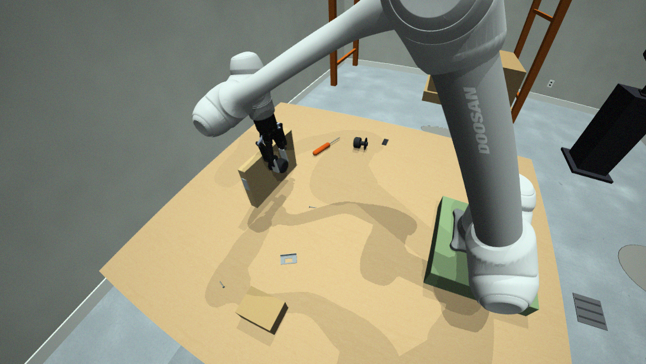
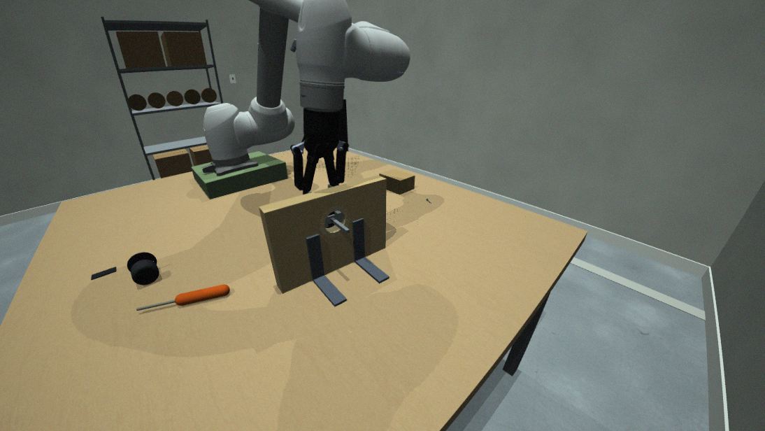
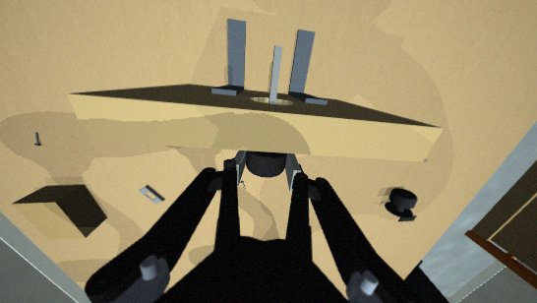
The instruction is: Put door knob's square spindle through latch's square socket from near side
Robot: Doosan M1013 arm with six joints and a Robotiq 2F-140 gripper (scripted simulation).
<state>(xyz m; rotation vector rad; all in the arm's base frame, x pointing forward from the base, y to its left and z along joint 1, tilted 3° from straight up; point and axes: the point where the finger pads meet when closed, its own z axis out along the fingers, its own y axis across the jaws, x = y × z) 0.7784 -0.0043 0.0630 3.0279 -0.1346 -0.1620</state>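
The latch is 60 mm ahead of my hand, 30 mm below it and 10 mm to the right of it. From my hand the other things lie so: upright wooden panel (60 mm ahead, 40 mm below, 10 mm to the right); then orange-handled screwdriver (340 mm to the right, 150 mm below, 60 mm behind); then wooden block (490 mm to the left, 210 mm behind, 130 mm below).
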